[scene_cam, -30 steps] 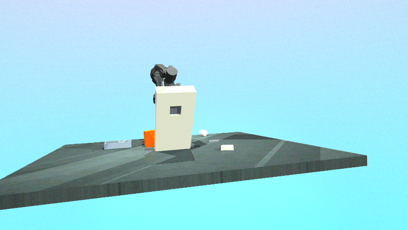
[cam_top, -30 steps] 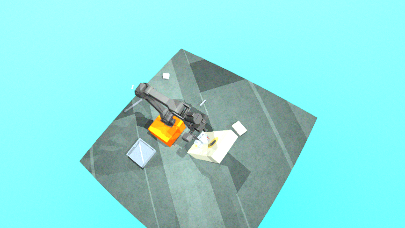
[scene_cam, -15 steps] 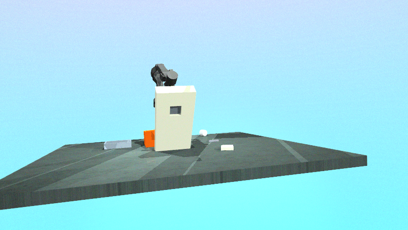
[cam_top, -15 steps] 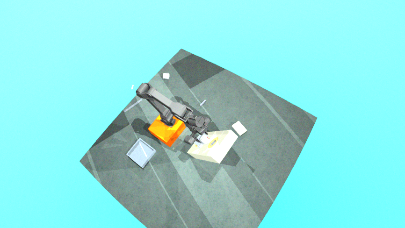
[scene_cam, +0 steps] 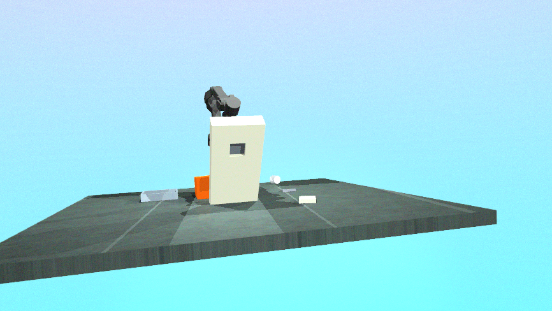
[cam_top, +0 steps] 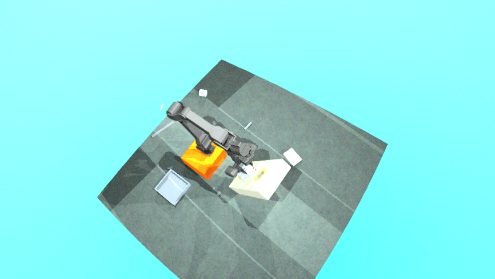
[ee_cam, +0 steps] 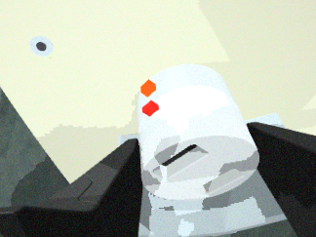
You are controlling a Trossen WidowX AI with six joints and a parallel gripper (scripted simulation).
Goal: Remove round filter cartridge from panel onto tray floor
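Now: the service panel 4 cm ahead of my gripper tip, 1 cm to the right of it and 2 cm below it. From my gripper tip the other things lie so: filter cartridge: right at my gripper tip; then white block: 14 cm ahead, 22 cm to the left, 16 cm below; then tray: 39 cm behind, 24 cm to the right, 16 cm below.
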